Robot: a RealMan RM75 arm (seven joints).
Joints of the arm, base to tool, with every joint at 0 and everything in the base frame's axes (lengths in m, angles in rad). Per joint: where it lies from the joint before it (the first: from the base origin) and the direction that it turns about. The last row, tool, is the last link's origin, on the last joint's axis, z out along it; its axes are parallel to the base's.
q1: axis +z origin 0 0 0.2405
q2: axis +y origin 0 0 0
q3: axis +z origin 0 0 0.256
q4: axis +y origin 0 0 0
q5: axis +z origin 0 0 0.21
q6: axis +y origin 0 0 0
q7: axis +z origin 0 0 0.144
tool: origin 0 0 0
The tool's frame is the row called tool.
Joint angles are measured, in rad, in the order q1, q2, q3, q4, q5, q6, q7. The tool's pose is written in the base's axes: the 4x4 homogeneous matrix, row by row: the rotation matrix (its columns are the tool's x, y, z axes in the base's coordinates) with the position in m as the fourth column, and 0 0 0 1 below. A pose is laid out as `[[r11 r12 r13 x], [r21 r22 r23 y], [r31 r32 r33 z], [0 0 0 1]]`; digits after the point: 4 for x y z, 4 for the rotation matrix.
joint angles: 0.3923 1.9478 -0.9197 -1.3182 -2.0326 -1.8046 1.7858
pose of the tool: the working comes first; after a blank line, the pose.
Where each joint sits with the arm in this pose, in the base's axes (m; each line is computed from the numbers above, not from the rounded line before):
q1: 0.0000 0.0000 0.2405
q2: 0.0000 0.0000 0.2405
q3: 0.2199 0.0910 0.1463
q4: 0.2199 0.0910 0.1463
q5: 0.2451 0.2765 0.2415
q6: 0.2451 0.2765 0.2415
q7: 0.2316 0.3119 0.1026
the tool: 0.2316 0.3119 0.1026

[[0.9461 -0.3098 -0.0940 0.2316], [-0.2795 -0.9281 0.2459 0.3119], [-0.1635 -0.2064 -0.9647 0.1026], [0 0 0 1]]
